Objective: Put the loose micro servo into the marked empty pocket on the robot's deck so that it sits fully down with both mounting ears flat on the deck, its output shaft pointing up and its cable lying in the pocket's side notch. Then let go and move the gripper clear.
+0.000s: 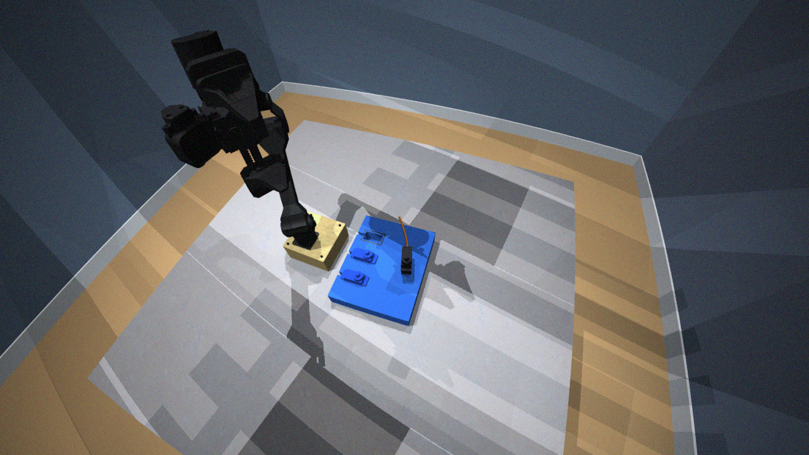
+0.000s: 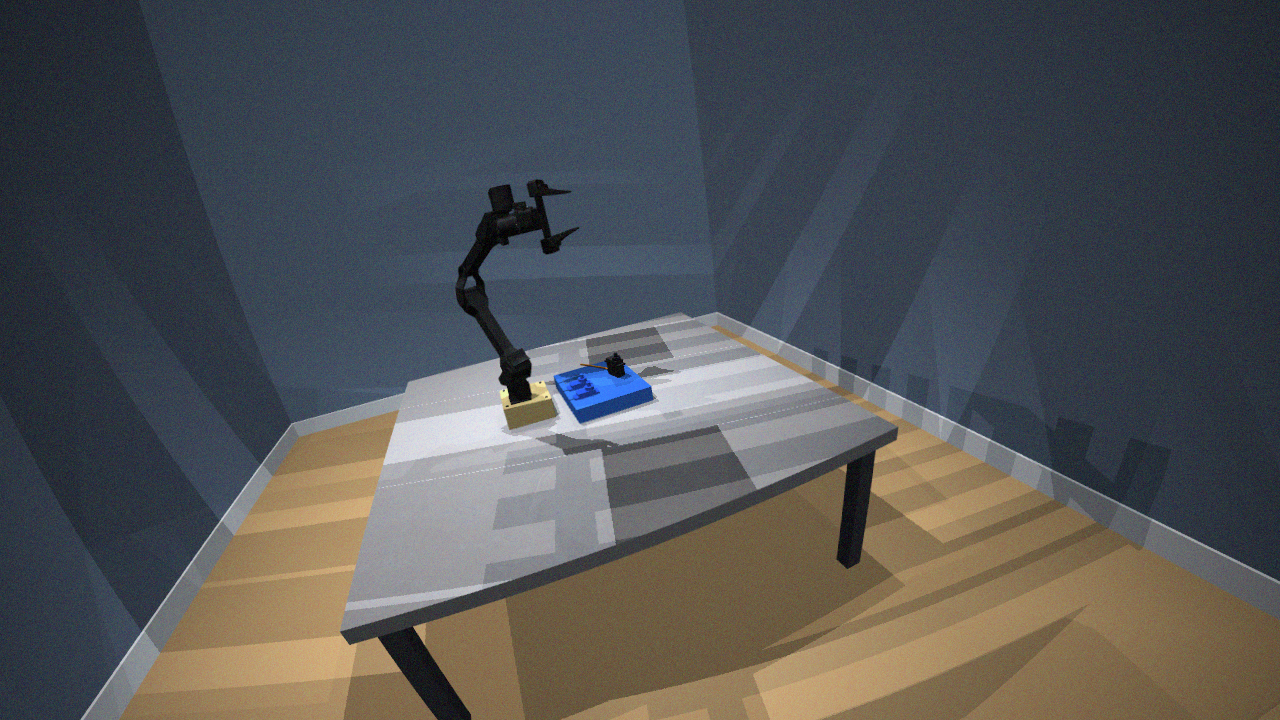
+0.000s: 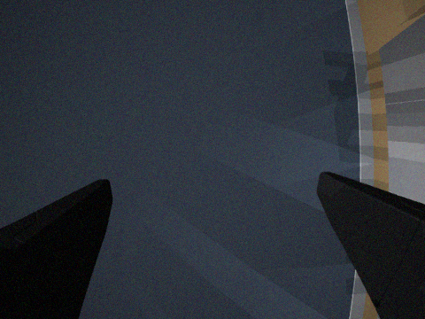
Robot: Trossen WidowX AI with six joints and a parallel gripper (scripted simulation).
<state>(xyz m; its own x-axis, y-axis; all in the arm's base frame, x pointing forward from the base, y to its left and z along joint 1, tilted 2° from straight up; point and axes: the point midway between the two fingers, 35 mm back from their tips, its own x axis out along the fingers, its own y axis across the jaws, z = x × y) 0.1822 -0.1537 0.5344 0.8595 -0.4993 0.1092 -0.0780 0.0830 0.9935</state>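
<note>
The blue deck is 70 mm ahead of my gripper tip, 180 mm to the left of it and 570 mm below it.
</note>
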